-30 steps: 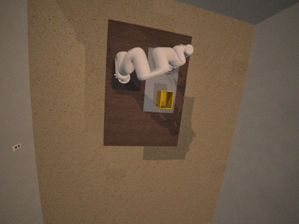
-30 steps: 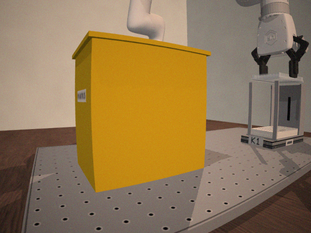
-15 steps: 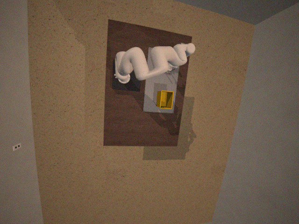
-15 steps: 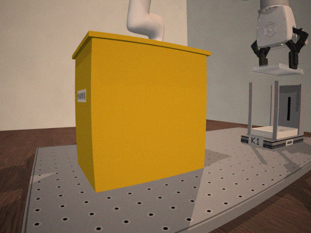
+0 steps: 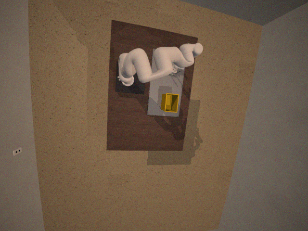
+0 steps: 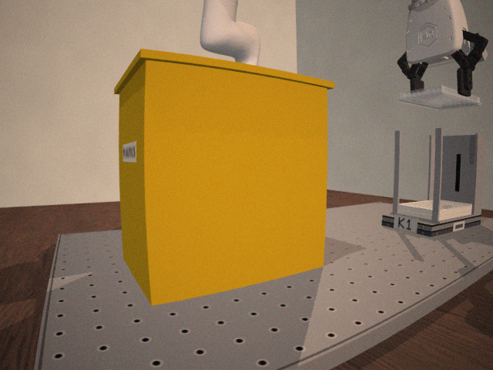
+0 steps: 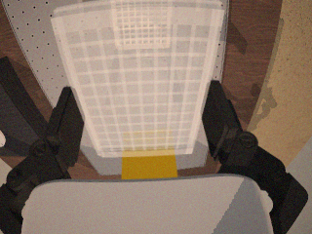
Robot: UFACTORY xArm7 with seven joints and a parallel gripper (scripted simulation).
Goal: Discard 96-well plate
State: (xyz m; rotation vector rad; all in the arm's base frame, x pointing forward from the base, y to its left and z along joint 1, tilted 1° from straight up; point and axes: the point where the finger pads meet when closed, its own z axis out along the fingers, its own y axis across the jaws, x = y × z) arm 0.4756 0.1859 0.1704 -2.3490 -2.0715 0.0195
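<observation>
Now: the yellow plastics bin W1 39 cm to the right of my hand, 13 cm below it and 4 cm behind it. The rest, counted from my hand: 96-well plate 1 cm below; black slot 13 cm below, 6 cm to the left, 1 cm ahead.
</observation>
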